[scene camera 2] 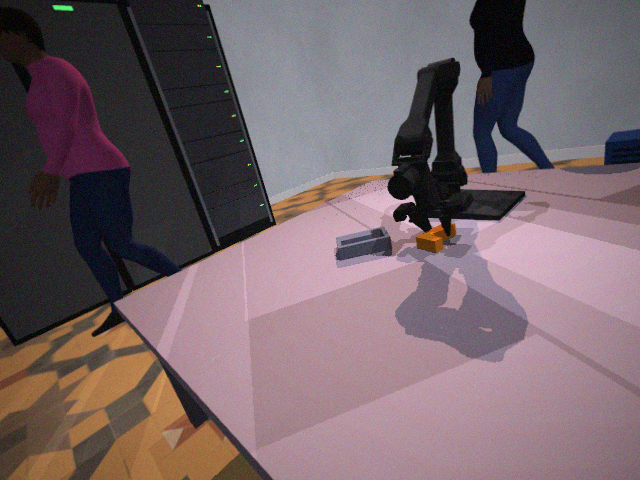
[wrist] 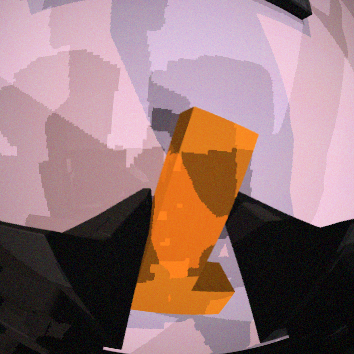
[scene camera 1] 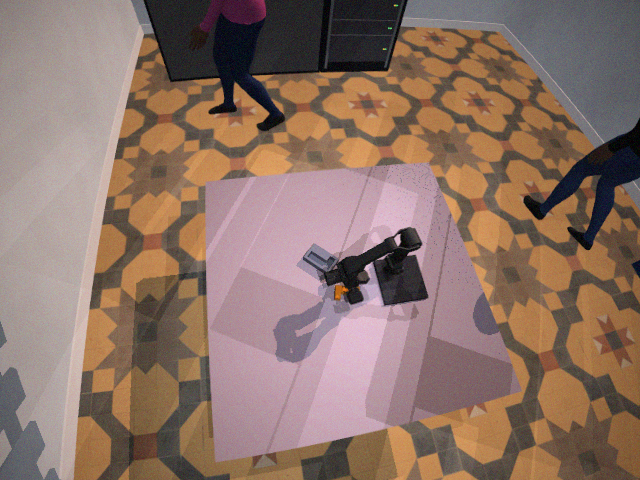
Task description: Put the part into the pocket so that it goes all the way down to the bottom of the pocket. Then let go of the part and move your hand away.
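Places are measured from the arm's base along level axes (x ahead, y left, z up), in millimetres.
Pixels of known places: gripper, fingertip midpoint: [scene camera 2: 441, 236] [wrist: 186, 195] [scene camera 1: 350, 291]; arm's base at its link origin: [scene camera 1: 390, 269].
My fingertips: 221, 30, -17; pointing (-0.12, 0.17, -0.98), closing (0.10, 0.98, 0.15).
Note:
Ahead of a thing's pixels: the offset from my fingertips to its top centre, as dx, dy, dz. Level surfaces: height alone.
The orange L-shaped part {+19, +6, +24} [scene camera 1: 338, 292] [scene camera 2: 429, 242] [wrist: 192, 220] lies on the pink table top, with its short foot toward the bottom of the wrist view. The pocket is a recess in a grey-blue block {+71, -189, +29} [scene camera 1: 323, 251] [scene camera 2: 364, 250], which stands apart from the part, to its left in scene camera 2 and above it in scene camera 1. The recess looks empty. My gripper [scene camera 1: 347, 289] [scene camera 2: 438, 232] [wrist: 186, 195] points down with one finger on each side of the part's long bar, and is shut on it. The block does not show in the wrist view.
The arm's black base plate [scene camera 1: 405, 290] [scene camera 2: 496, 204] [wrist: 295, 6] stands on the table top {dz -7} [scene camera 1: 258, 413] [scene camera 2: 336, 439], close behind the gripper. Two people stand beyond the table, and dark server cabinets [scene camera 1: 289, 41] [scene camera 2: 170, 129] stand at the wall.

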